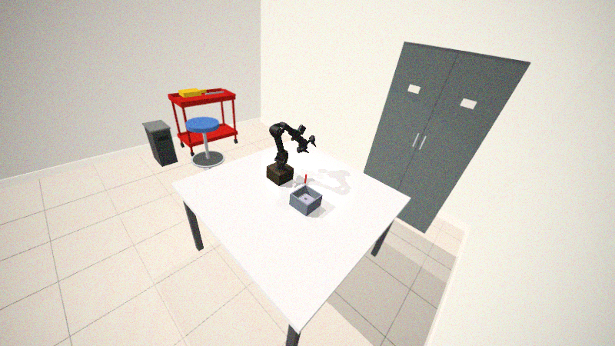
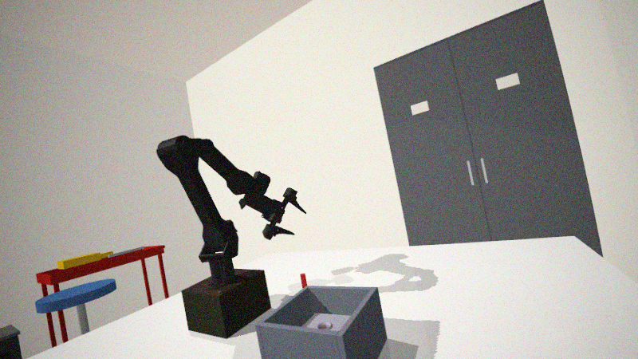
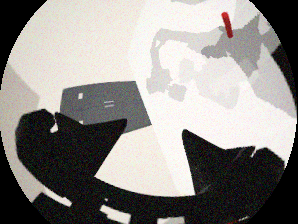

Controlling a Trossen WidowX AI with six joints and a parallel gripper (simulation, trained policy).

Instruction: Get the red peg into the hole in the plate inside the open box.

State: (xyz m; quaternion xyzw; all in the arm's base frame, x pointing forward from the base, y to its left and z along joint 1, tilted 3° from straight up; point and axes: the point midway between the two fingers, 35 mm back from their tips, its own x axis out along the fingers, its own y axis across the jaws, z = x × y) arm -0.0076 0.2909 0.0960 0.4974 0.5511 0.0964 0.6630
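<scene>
My gripper tip is now 17 cm to the left of the red peg, 15 cm above it and 14 cm short of it. Round my gripper tip: pale plate (34 cm ahead, 33 cm to the right, 15 cm below); then grey box (34 cm ahead, 33 cm to the right, 16 cm below).
</scene>
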